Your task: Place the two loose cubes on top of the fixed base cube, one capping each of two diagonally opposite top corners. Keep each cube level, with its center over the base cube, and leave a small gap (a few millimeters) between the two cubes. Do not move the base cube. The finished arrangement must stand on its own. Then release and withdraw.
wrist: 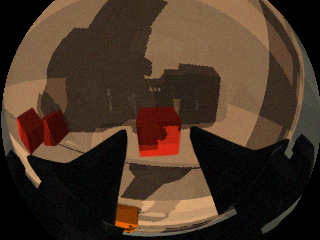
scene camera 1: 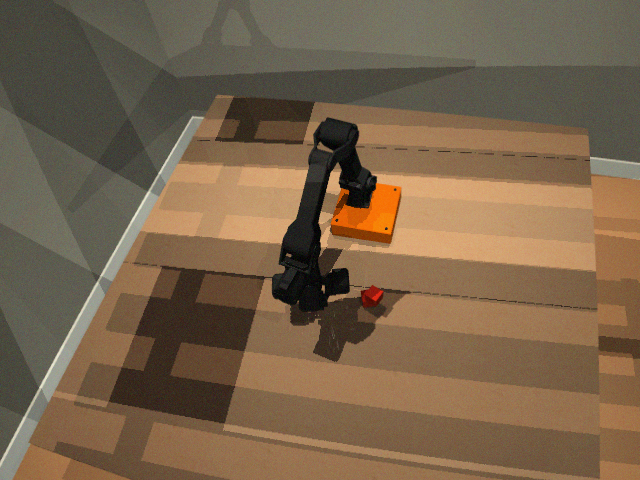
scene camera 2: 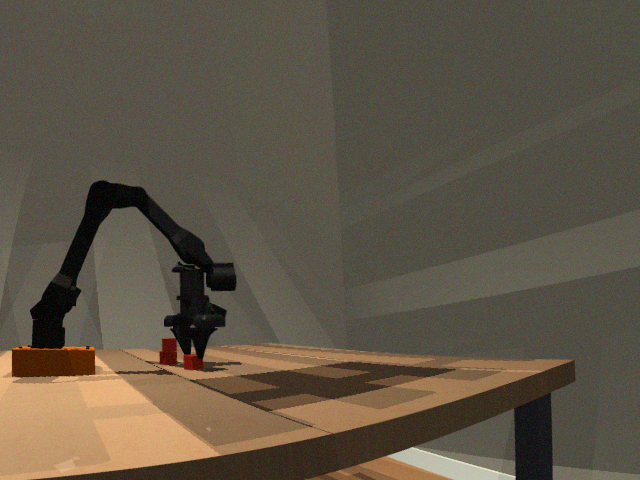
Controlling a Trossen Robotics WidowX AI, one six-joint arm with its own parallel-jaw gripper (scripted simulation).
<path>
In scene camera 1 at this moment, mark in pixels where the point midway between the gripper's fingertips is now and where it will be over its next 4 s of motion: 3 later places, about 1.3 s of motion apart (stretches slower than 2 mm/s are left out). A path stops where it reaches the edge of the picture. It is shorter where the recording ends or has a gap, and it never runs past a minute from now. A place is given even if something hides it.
My gripper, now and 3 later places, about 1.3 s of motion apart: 315, 299; 312, 288; 340, 279; 361, 280
</path>
